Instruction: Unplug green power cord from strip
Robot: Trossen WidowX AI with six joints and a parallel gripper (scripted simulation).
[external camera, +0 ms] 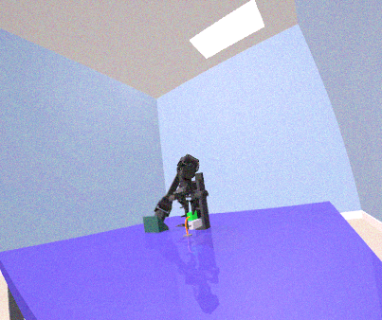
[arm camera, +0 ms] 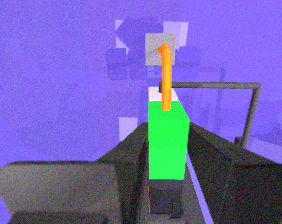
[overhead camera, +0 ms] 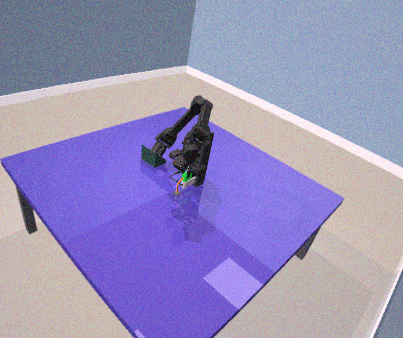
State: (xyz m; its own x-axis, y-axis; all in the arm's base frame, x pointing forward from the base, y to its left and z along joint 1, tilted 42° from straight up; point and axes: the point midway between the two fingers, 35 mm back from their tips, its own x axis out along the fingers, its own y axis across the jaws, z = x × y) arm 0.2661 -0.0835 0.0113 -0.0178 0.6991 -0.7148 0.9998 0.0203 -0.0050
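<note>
The green plug is 3 cm to the left of my gripper tip. Round my gripper tip: dark upright panel (10 cm to the left, 4 cm above).
</note>
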